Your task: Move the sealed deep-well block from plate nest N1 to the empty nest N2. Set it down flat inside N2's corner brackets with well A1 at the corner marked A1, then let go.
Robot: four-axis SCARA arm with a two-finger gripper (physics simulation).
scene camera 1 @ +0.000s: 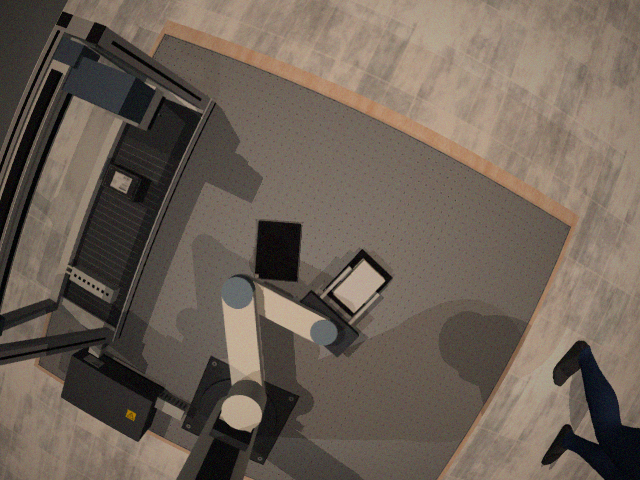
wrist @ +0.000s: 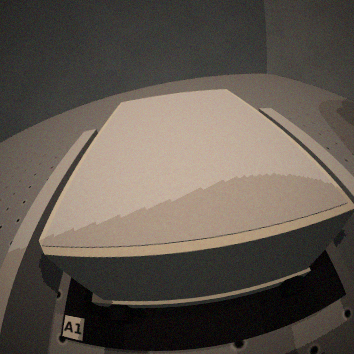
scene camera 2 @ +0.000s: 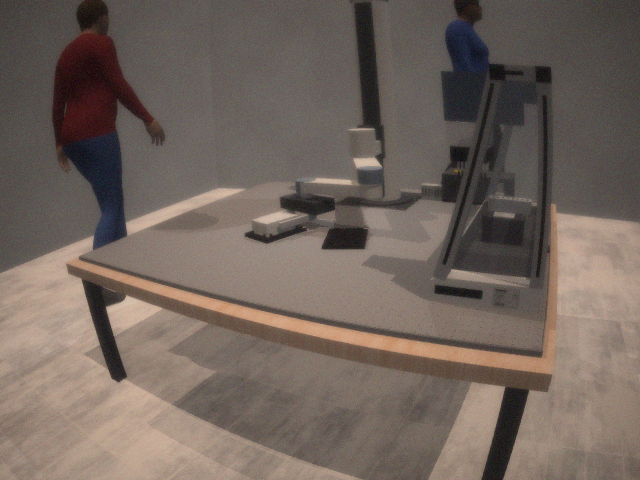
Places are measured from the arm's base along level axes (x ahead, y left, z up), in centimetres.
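Pixels of known places: gripper, fingertip midpoint: [scene camera 1: 364, 280] [wrist: 179, 129] [scene camera 2: 269, 223]; arm's base at its link origin: [scene camera 2: 382, 201].
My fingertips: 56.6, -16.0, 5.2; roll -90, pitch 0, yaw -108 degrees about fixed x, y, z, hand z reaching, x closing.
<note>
Ahead of a thing's pixels: the offset from my fingertips to its middle, as dx, dy, dz. "spot": to the spot under its first point.
The pale, flat-topped deep-well block {-2.2, +0.7, -0.7} [scene camera 1: 360, 286] [scene camera 2: 276, 223] [wrist: 185, 165] sits on the angled black nest {-2.1, +0.7, -2.9} [scene camera 1: 363, 254] [scene camera 2: 264, 238] [wrist: 200, 325]. A label marked A1 {spot: -7.7, +8.1, -2.7} [wrist: 73, 328] shows at that nest's near left corner in the wrist view. My gripper [scene camera 1: 366, 281] [wrist: 179, 129] is shut on the block, one long finger along each long side. No gap shows beneath the block, though its underside is partly shadowed. The other black nest {-3.2, +25.3, -3.1} [scene camera 1: 278, 251] [scene camera 2: 345, 238] is empty; its corner brackets and A1 mark are too small to read. No nest numbers are legible.
A tall framed machine [scene camera 1: 180, 74] [scene camera 2: 467, 175] stands on the table beyond the empty nest. A dark control box {spot: -66.3, +55.0, +7.5} [scene camera 1: 108, 395] is near the arm's base plate [scene camera 1: 281, 397]. A person in red [scene camera 2: 85, 93] and a person in blue [scene camera 2: 465, 46] are beyond the table.
</note>
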